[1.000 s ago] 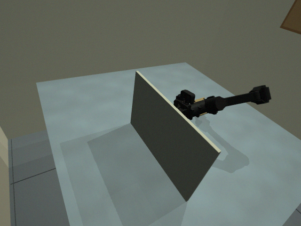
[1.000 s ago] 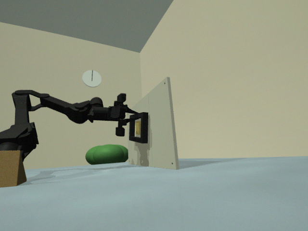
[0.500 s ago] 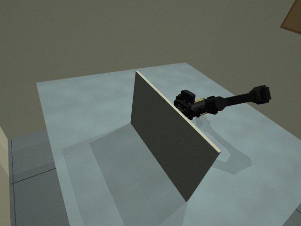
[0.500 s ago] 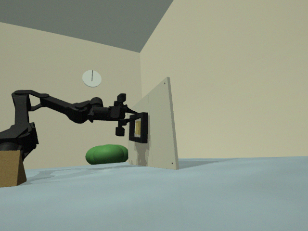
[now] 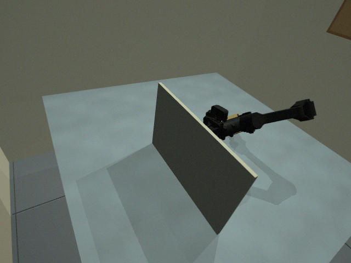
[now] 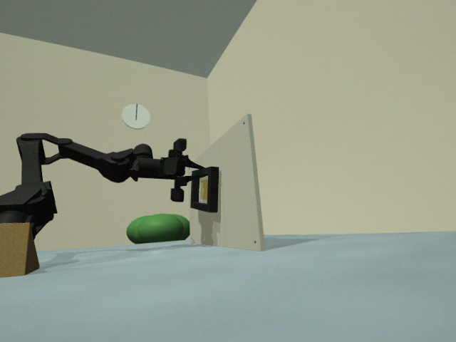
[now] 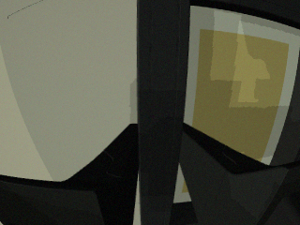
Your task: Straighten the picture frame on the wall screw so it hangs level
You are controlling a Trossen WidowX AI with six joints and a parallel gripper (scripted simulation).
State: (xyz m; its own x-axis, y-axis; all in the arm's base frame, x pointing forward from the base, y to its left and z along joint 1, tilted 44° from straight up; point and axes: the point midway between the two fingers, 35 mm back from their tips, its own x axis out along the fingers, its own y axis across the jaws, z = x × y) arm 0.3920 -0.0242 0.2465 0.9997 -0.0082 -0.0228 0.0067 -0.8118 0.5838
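Now: the picture frame 10 mm to the left of my gripper tip and 50 mm below it. Round my gripper tip: wall panel (20 mm ahead, 70 mm below).
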